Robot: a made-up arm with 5 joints. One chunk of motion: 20 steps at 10 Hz.
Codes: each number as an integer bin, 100 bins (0 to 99) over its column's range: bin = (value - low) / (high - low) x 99, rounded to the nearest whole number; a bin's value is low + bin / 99 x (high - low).
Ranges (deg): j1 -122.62..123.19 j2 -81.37..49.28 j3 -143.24..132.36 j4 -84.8..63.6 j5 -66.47..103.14
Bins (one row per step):
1: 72 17 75 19 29
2: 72 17 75 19 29
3: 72 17 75 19 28
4: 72 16 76 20 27
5: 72 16 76 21 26
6: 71 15 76 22 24
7: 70 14 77 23 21
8: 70 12 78 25 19
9: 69 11 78 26 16
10: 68 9 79 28 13
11: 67 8 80 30 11
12: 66 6 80 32 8
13: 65 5 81 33 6
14: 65 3 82 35 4
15: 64 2 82 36 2
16: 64 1 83 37 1
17: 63 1 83 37 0
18: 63 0 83 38 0
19: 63 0 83 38 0
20: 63 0 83 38 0
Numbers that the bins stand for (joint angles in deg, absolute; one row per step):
1: 56.15 -58.94 65.55 -56.32 -16.79
2: 56.15 -58.94 65.55 -56.32 -16.79
3: 56.15 -58.94 65.55 -56.32 -18.50
4: 56.15 -60.25 68.33 -54.82 -20.21
5: 56.15 -60.25 68.33 -53.32 -21.93
6: 53.67 -61.57 68.33 -51.82 -25.35
7: 51.19 -62.89 71.12 -50.32 -30.49
8: 51.19 -65.53 73.90 -47.33 -33.92
9: 48.70 -66.85 73.90 -45.83 -39.06
10: 46.22 -69.49 76.68 -42.83 -44.20
11: 43.74 -70.81 79.47 -39.83 -47.62
12: 41.25 -73.45 79.47 -36.83 -52.76
13: 38.77 -74.77 82.25 -35.33 -56.19
14: 38.77 -77.41 85.03 -32.34 -59.62
15: 36.29 -78.73 85.03 -30.84 -63.04
16: 36.29 -80.05 87.82 -29.34 -64.76
17: 33.80 -80.05 87.82 -29.34 -66.47
18: 33.80 -81.37 87.82 -27.84 -66.47
19: 33.80 -81.37 87.82 -27.84 -66.47
20: 33.80 -81.37 87.82 -27.84 -66.47

